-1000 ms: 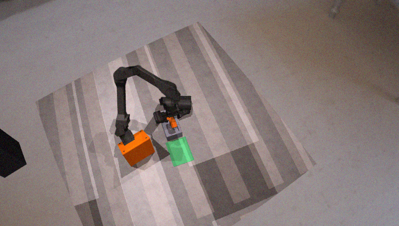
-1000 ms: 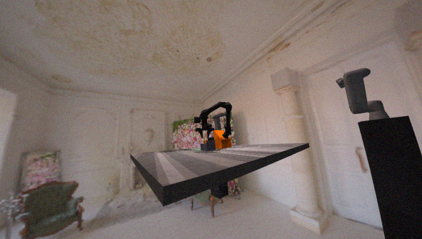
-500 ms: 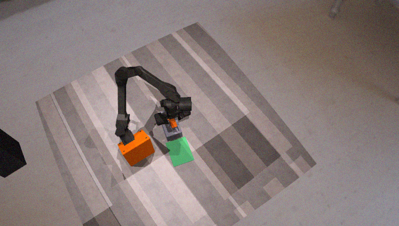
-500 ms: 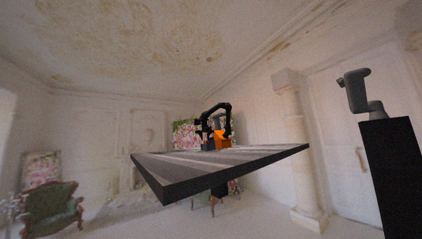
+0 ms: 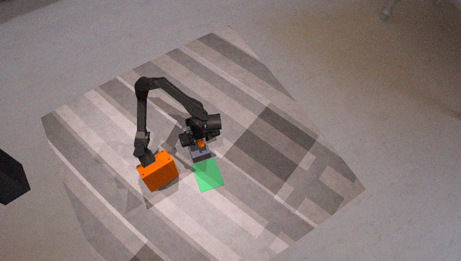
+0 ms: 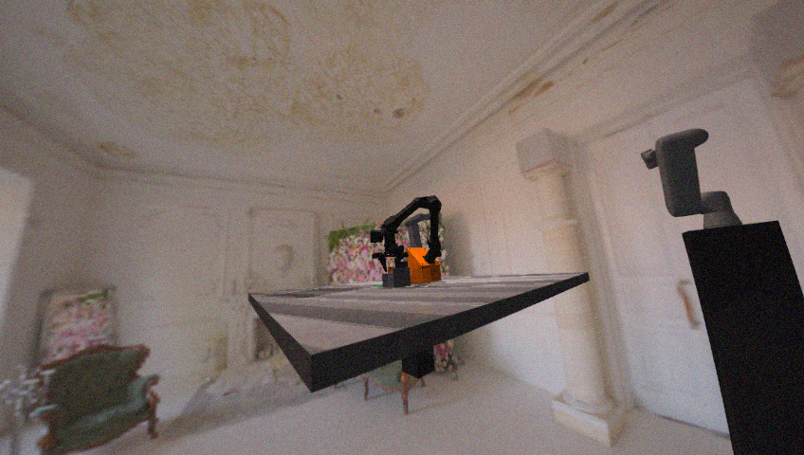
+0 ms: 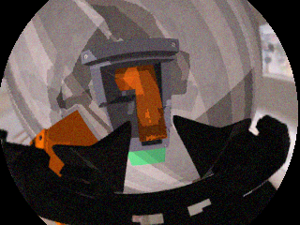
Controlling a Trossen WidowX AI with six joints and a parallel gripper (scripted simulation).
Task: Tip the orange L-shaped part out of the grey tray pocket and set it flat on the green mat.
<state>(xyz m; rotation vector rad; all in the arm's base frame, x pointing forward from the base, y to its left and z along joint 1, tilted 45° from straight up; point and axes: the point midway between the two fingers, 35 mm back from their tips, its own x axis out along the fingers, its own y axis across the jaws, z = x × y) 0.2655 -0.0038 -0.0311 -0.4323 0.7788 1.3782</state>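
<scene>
The orange L-shaped part lies 4 cm to the left of my gripper tip, 3 cm below it and 1 cm behind it. Also, from my gripper tip: green mat (13 cm to the right, 9 cm below, 5 cm behind).
</scene>
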